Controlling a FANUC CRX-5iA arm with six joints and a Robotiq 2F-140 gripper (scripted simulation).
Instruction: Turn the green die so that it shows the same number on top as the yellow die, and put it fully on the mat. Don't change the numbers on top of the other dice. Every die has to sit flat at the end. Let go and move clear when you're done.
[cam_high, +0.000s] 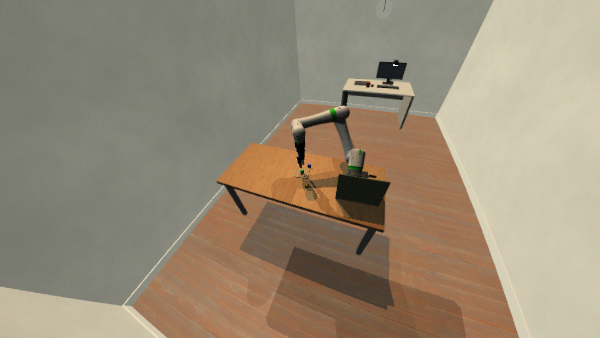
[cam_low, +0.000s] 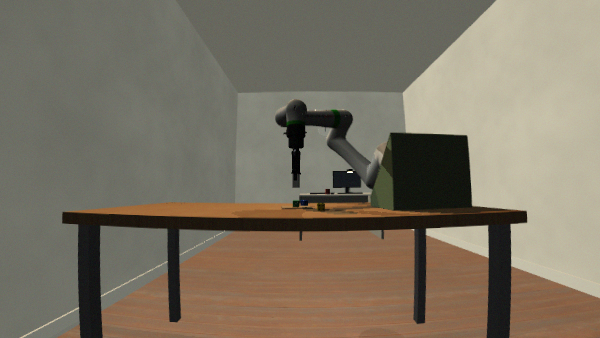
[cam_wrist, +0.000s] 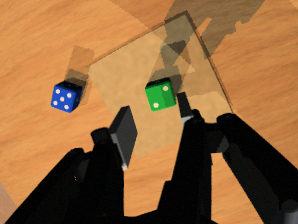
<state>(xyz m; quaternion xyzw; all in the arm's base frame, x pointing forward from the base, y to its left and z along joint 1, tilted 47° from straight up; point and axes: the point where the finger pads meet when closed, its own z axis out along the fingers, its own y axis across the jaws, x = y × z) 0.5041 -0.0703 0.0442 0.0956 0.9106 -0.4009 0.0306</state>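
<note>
My gripper is now 11 cm above the green die. From my hand the other things lie so: blue die 11 cm to the right, 11 cm below, 5 cm behind; yellow die 17 cm to the left, 11 cm below, 9 cm behind; pale mat 13 cm below.
</note>
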